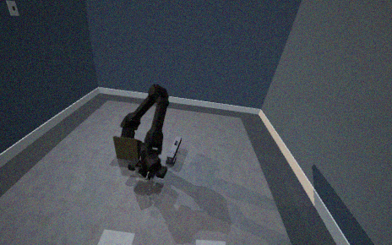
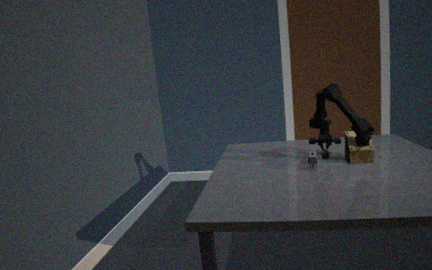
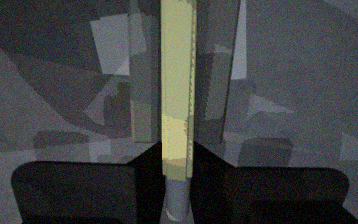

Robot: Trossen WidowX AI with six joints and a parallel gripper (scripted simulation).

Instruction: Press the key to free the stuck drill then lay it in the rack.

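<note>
The drill lies 10 mm ahead of my gripper tip, 40 mm to the left of it and 40 mm above it. The rest, counted from my gripper tip: rack (10 mm ahead, 50 mm to the left, 10 mm above).
</note>
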